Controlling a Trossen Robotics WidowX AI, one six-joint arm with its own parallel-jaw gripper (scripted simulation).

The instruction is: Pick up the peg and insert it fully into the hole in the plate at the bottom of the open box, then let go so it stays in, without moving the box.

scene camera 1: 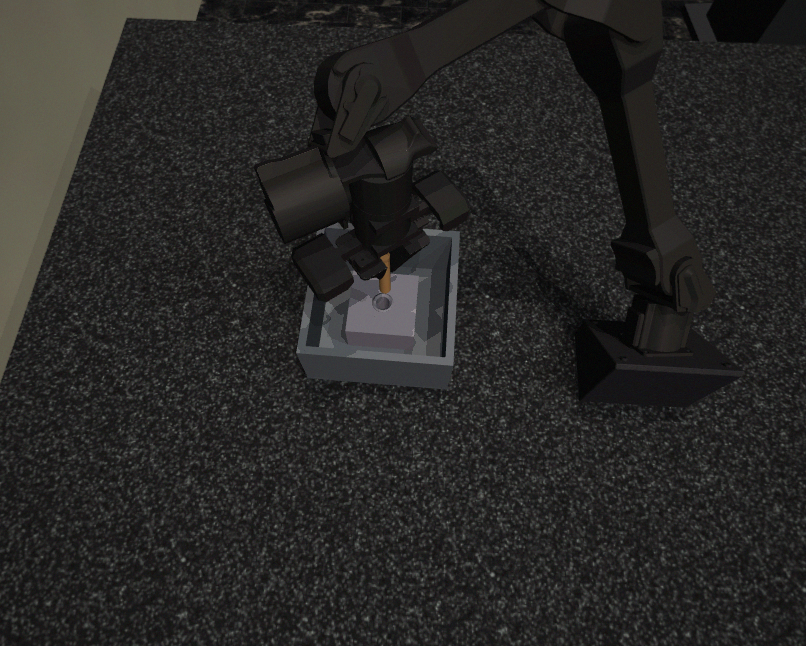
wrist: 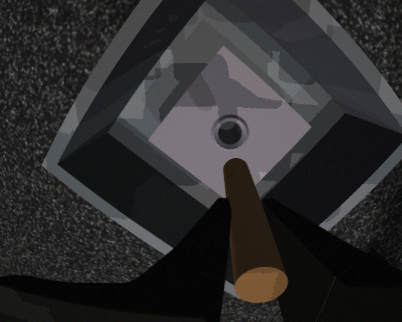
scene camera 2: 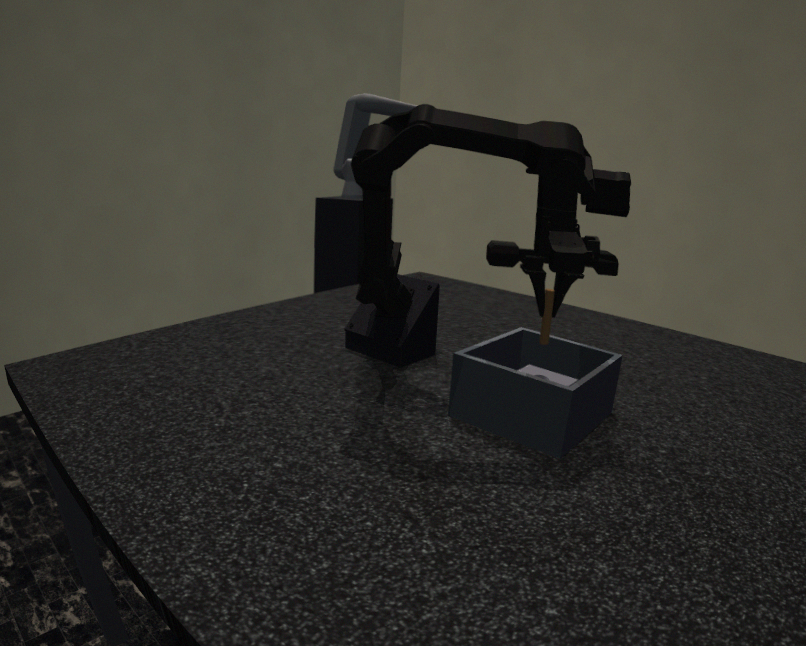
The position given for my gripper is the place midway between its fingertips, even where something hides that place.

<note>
I see my gripper point(scene camera 1: 384, 272) and a plate point(scene camera 1: 374, 319).
The plate also shows in the wrist view point(wrist: 267, 127). My gripper shows as well in the wrist view point(wrist: 244, 208) and in scene camera 2 point(scene camera 2: 547, 316).
</note>
